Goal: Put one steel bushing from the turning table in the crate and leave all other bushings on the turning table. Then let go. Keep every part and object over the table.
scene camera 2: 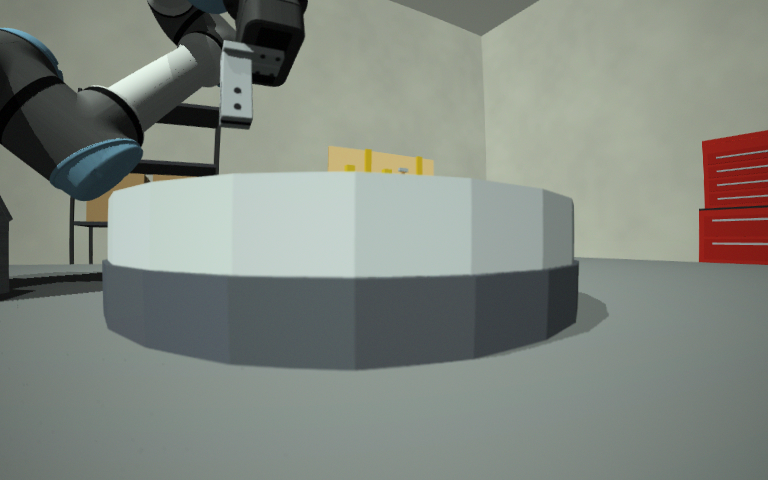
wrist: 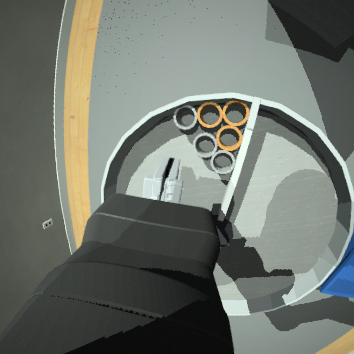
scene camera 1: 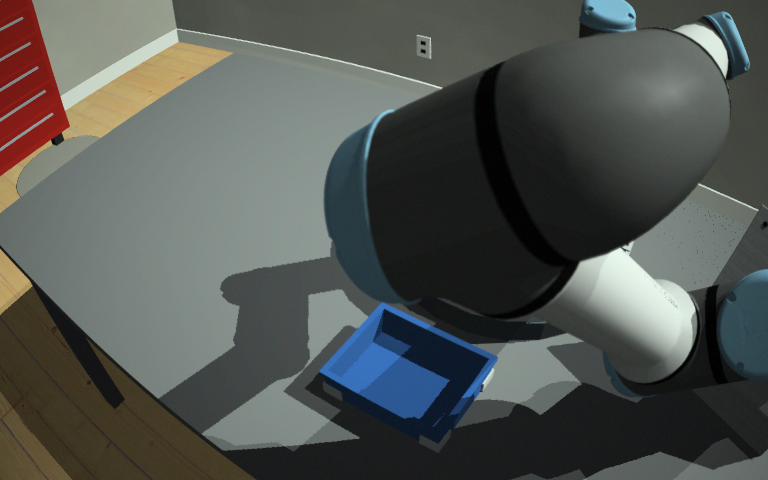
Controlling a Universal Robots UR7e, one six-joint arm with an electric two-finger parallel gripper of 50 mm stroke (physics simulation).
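Frame: origin at the arm's base, x left, y down, z back, level; metres.
Seen in the pictures: gripper, between the fingertips: (scene camera 2: 236, 123) (wrist: 170, 167).
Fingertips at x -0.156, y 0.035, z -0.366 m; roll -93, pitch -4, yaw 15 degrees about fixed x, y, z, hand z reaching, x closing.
Note:
A point is followed by its place in that frame.
The turning table (scene camera 2: 355, 226) @(x -0.280, y 0.113, z -0.412 m) (wrist: 212, 96) @(x -0.141, y 0.089, z -0.284 m) is a round tray with a pale rim. In the wrist view, three grey steel bushings (wrist: 175, 118) @(x -0.182, y 0.097, z -0.322 m) (wrist: 195, 145) @(x -0.148, y 0.103, z -0.350 m) (wrist: 212, 162) @(x -0.119, y 0.097, z -0.364 m) and three orange bushings (wrist: 199, 115) @(x -0.152, y 0.099, z -0.310 m) (wrist: 247, 113) @(x -0.096, y 0.097, z -0.292 m) (wrist: 229, 149) @(x -0.103, y 0.097, z -0.341 m) stand clustered in the corner between rim and divider. My gripper (wrist: 170, 167) @(x -0.156, y 0.035, z -0.366 m) (scene camera 2: 236, 124) @(x -0.156, y 0.035, z -0.366 m) is shut with nothing between its fingers. It hangs above the turning table, left of the lowest two steel bushings in the wrist view. The blue crate (scene camera 1: 390, 387) @(x 0.278, y 0.170, z -0.474 m) (wrist: 345, 280) @(x 0.278, y 0.166, z -0.541 m) stands beside the turning table; no bushing shows in it. The arm hides the turning table in scene camera 1.
A straight divider (wrist: 233, 187) @(x -0.083, y 0.089, z -0.385 m) crosses the turning table, right of the bushings in the wrist view. The grey table (scene camera 1: 169, 186) @(x 0.170, y 0.175, z -1.125 m) (scene camera 2: 368, 424) @(x -0.328, y 0.175, z -0.397 m) carries the turning table and crate. A red drawer cabinet (scene camera 1: 28, 84) (scene camera 2: 736, 226) stands beyond the table.

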